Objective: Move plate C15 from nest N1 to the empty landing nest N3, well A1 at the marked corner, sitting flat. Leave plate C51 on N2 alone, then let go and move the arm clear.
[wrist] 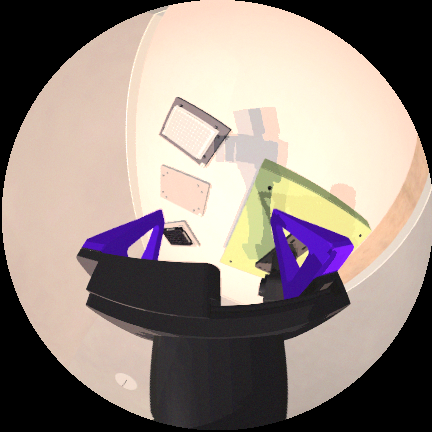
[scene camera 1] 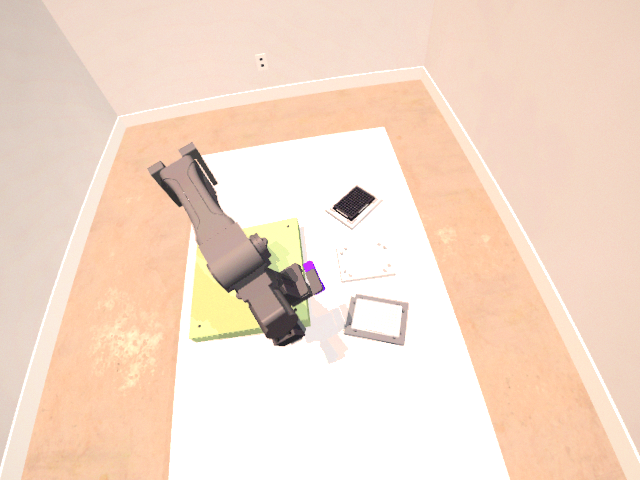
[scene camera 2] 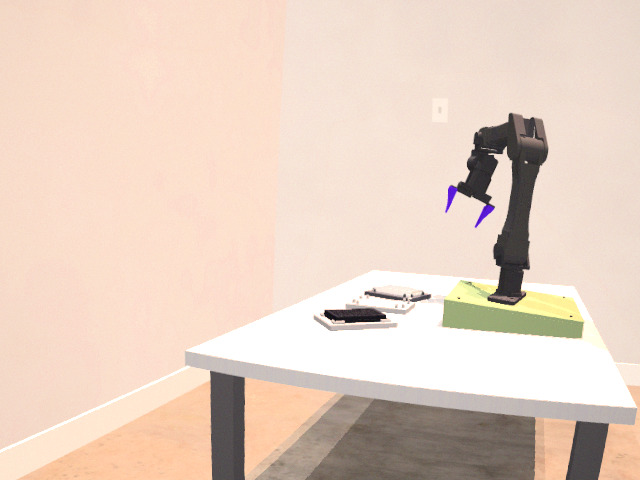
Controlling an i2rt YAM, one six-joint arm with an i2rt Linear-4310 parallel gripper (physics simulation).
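A black plate (scene camera 1: 354, 203) (scene camera 2: 355, 315) (wrist: 178, 235) lies in a white nest (scene camera 1: 351, 223) (scene camera 2: 361, 326) (wrist: 190, 233). A white plate (scene camera 1: 378, 316) (scene camera 2: 397, 290) (wrist: 189, 132) lies in a dark grey nest (scene camera 1: 405, 321) (scene camera 2: 385, 296) (wrist: 222, 131). The empty white nest (scene camera 1: 365, 262) (scene camera 2: 382, 304) (wrist: 185, 190), with small corner posts, is between them. No labels are readable, so I cannot tell which plate is C15. My gripper (scene camera 2: 461, 219) (wrist: 217, 214) is open and empty, tilted, high above the table near the base; the arm hides part of it in scene camera 1.
The arm stands on a yellow-green base block (scene camera 1: 227, 315) (scene camera 2: 511, 322) (wrist: 320, 210) beside the row of nests. The white table (scene camera 1: 330, 413) (scene camera 2: 413, 356) carries the block and nests. The arm's shadow falls between the block and the dark grey nest.
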